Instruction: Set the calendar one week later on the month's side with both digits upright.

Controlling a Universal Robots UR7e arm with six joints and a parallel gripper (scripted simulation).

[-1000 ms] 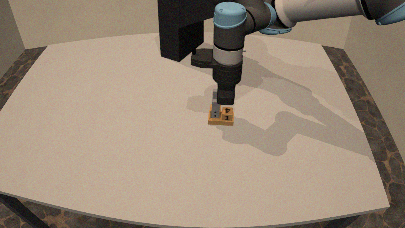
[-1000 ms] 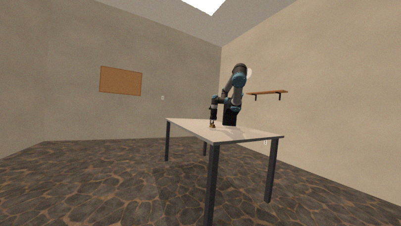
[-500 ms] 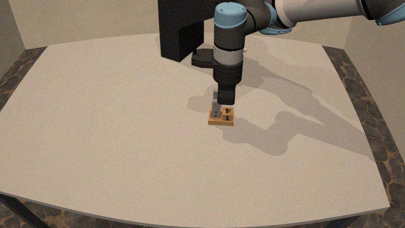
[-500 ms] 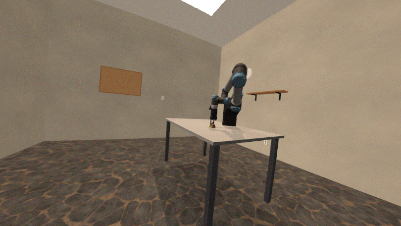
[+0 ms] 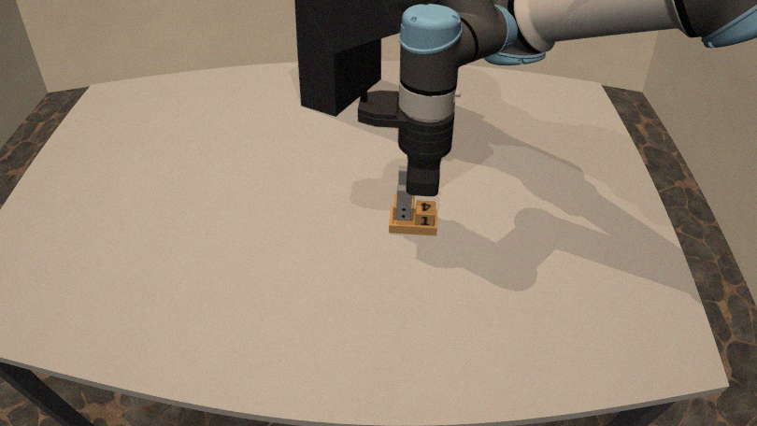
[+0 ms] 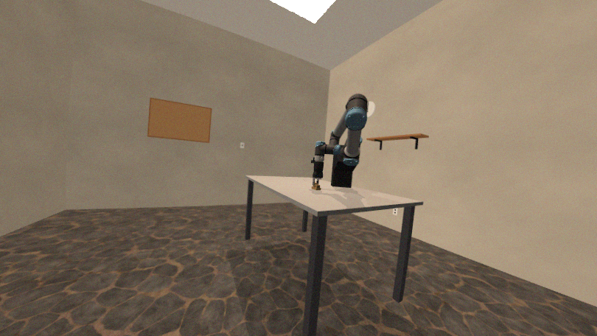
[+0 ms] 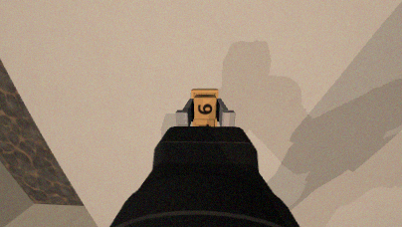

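Now: the cube 10 mm below my hand. The rest, counted from my hand: orange tray (40 mm below, 20 mm to the left).
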